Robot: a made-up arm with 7 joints.
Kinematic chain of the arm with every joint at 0, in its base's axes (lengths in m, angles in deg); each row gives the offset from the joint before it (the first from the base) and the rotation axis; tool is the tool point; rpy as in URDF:
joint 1: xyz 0 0 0.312 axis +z
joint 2: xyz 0 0 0 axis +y
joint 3: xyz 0 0 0.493 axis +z
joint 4: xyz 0.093 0 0 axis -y
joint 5: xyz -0.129 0 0.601 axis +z
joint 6: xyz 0 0 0 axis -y
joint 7: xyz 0.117 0 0 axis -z
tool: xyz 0 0 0 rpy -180 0 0
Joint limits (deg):
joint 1: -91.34..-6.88
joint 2: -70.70..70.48
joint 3: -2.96..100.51
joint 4: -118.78..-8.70
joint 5: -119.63..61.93
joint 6: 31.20..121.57
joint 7: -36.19..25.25
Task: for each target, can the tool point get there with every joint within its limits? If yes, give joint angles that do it. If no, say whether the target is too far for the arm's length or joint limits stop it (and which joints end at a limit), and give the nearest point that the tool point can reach.
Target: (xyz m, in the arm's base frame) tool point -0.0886 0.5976 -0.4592
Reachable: no: joint limits stop it (at a limit: joint 1, joint 2, joint 4) | nearest point 0.4263 0.4192 -0.1289 | short by 0.637 m
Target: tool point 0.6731 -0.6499 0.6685
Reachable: yes | joints -55.50 14.79 11.55 -94.41 -62.80 103.07 19.47
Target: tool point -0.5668 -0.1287 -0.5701
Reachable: no: joint limits stop it (at a limit: joint 1, joint 2, joint 3, joint 4) | nearest point -0.1297 -0.4623 -0.2788 | short by 0.622 m
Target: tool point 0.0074 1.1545 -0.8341
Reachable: no: too far | nearest point 0.4595 0.5175 -0.0935 | short by 1.076 m
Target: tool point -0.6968 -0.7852 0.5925
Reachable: no: joint limits stop it (at a limit: joint 1, joint 3, joint 6) | nearest point -0.1581 -0.8039 0.5946 | short by 0.539 m
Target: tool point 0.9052 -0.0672 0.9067
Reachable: yes | joints -44.25 16.30 51.47 -80.19 48.29 108.67 -1.21
